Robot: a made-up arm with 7 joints.
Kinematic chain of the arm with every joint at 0, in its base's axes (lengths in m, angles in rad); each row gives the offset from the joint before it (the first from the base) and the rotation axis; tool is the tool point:
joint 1: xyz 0 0.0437 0 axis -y
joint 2: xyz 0 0.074 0 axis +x
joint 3: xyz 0 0 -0.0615 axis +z
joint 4: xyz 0 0 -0.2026 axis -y
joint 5: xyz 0 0 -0.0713 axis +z
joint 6: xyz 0 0 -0.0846 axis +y
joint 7: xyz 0 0 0 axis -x
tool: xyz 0 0 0
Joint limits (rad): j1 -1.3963..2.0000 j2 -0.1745..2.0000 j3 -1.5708..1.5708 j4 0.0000..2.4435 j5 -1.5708..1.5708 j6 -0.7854..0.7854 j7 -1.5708..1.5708
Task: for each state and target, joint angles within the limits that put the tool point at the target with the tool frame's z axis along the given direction. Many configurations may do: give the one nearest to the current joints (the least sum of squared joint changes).
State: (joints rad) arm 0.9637 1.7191 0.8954 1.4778 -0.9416 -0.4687 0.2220
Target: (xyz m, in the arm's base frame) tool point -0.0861 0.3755 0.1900 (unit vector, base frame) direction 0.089 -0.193 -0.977
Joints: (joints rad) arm 0.8782 1.8046 0.9317 1.3762 -1.0369 -0.0762 0.2363
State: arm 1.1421 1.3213 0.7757 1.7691 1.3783 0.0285 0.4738
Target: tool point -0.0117 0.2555 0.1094 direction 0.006 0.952 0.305
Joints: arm 0.9131 1.6739 0.6593 2.4412 1.5595 -0.1601 0.9416
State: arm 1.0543 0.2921 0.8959 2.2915 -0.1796 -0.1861 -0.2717
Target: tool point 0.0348 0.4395 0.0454 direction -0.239 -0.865 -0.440
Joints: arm 0.8407 1.1237 1.1914 1.4150 -0.0189 0.7032 0.2916
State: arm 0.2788 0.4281 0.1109 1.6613 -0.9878 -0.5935 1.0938
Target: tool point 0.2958 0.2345 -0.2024 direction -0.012 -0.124 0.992
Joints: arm 0.6160 0.3991 -0.1824 0.9477 -1.2953 -0.5884 1.5140
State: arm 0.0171 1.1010 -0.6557 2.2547 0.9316 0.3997 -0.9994
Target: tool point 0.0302 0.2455 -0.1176 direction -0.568 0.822 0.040
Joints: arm -0.3060 1.3820 -0.8770 2.4415 0.4202 -0.4255 -0.2757
